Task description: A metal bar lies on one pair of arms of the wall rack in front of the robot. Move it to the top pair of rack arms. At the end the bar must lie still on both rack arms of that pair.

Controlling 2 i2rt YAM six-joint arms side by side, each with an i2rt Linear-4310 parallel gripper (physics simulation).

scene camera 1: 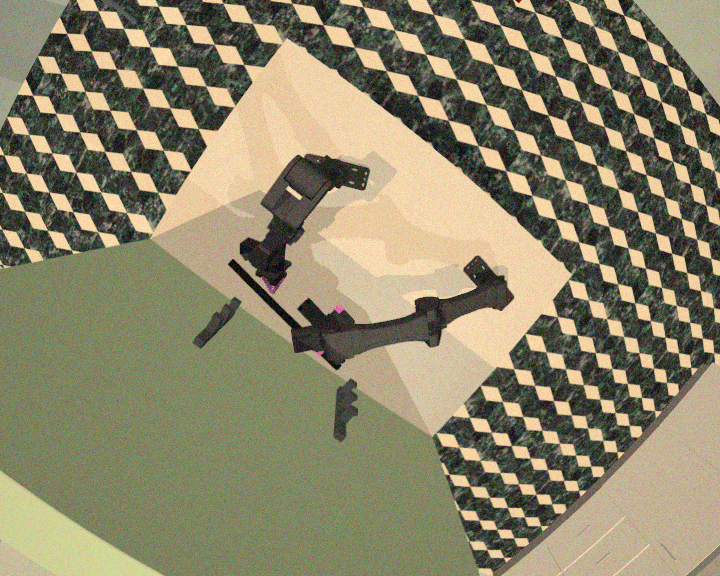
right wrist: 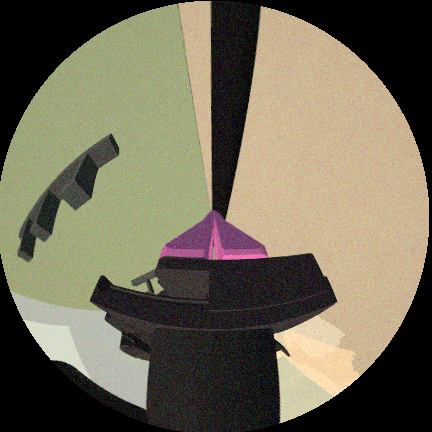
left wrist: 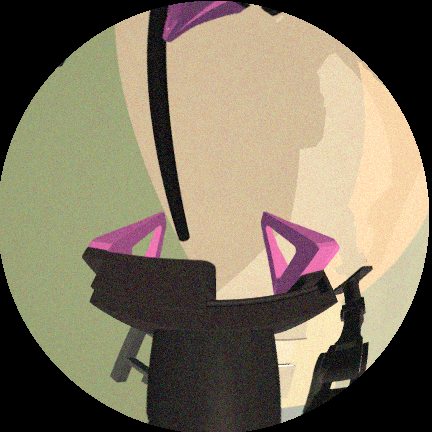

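Observation:
The long black metal bar (scene camera 1: 264, 294) (left wrist: 160, 110) (right wrist: 230, 100) shows clear of both notched rack brackets in the scene view, over the beige table's edge strip; what bears it cannot be told. My left gripper (scene camera 1: 329, 330) (left wrist: 213, 216) is open and empty, above the bar's lower-right end; in its wrist view the bar's end shows between the fingertips, closer to the one at the picture's left. My right gripper (scene camera 1: 273, 289) (right wrist: 213, 216) is shut and empty, beside the bar's upper-left half; its tips overlap the bar in its wrist view, and contact cannot be told.
Two dark rack brackets with stepped arms stand against the green surface: one at the picture's left (scene camera 1: 217, 323) (right wrist: 65, 185), one lower right (scene camera 1: 345, 408). The beige table (scene camera 1: 420, 174) lies under both arms. A checkered floor (scene camera 1: 504, 444) surrounds it.

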